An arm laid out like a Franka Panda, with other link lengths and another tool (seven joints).
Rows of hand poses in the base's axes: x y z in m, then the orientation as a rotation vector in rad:
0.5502, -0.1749, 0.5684, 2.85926, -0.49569, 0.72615
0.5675, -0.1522, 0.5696, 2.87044, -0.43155, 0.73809
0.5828, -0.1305, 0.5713, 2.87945, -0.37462, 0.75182
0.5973, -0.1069, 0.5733, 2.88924, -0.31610, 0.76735
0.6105, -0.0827, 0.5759, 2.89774, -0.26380, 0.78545
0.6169, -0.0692, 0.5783, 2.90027, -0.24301, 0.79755
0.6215, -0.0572, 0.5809, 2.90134, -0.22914, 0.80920
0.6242, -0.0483, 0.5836, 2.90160, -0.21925, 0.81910
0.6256, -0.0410, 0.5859, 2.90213, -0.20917, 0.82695
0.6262, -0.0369, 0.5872, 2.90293, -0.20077, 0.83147
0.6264, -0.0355, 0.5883, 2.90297, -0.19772, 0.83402
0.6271, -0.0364, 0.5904, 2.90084, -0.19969, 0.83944
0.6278, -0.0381, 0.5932, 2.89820, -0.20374, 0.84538
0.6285, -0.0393, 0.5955, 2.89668, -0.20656, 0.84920
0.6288, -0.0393, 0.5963, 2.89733, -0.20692, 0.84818
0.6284, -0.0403, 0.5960, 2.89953, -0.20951, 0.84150
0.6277, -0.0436, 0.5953, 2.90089, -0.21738, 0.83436
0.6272, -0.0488, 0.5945, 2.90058, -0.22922, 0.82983
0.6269, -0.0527, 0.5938, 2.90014, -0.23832, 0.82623
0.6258, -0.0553, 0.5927, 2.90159, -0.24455, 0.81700
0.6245, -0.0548, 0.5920, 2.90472, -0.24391, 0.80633
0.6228, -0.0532, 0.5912, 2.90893, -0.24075, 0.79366
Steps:
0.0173, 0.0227, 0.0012, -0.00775, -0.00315, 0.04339
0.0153, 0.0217, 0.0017, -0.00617, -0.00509, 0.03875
0.0145, 0.0236, 0.0020, -0.00450, -0.00627, 0.04032
0.0132, 0.0242, 0.0026, -0.00254, -0.00850, 0.03652
0.0064, 0.0135, 0.0024, -0.00061, -0.00669, 0.01482
0.0046, 0.0120, 0.0026, -0.00019, -0.00687, 0.01010
0.0027, 0.0089, 0.0027, -0.00022, -0.00599, 0.00723
0.0014, 0.0073, 0.0023, -0.00037, -0.00461, 0.00721
0.0006, 0.0041, 0.0013, -0.00036, -0.00248, 0.00590
0.0002, 0.0014, 0.0011, -0.00016, -0.00152, 0.00217
0.0007, -0.0009, 0.0021, -0.00034, -0.00386, -0.00124
0.0007, -0.0017, 0.0028, -0.00018, -0.00435, -0.00261
0.0007, -0.0012, 0.0023, 0.00011, -0.00279, -0.00175
0.0003, 0.0000, 0.0008, 0.00047, 0.00073, -0.00014
-0.0004, -0.0010, -0.0003, 0.00125, 0.00449, -0.00168
-0.0007, -0.0033, -0.0007, 0.00171, 0.00446, -0.00521
-0.0005, -0.0052, -0.0008, 0.00174, 0.00240, -0.00784
-0.0003, -0.0039, -0.0007, 0.00116, 0.00190, -0.00609
-0.0011, -0.0026, -0.0011, 0.00109, 0.00590, -0.00438
-0.0013, 0.0005, -0.0007, 0.00066, 0.00732, 0.00018
-0.0017, 0.0016, -0.0008, 0.00069, 0.00885, 0.00185

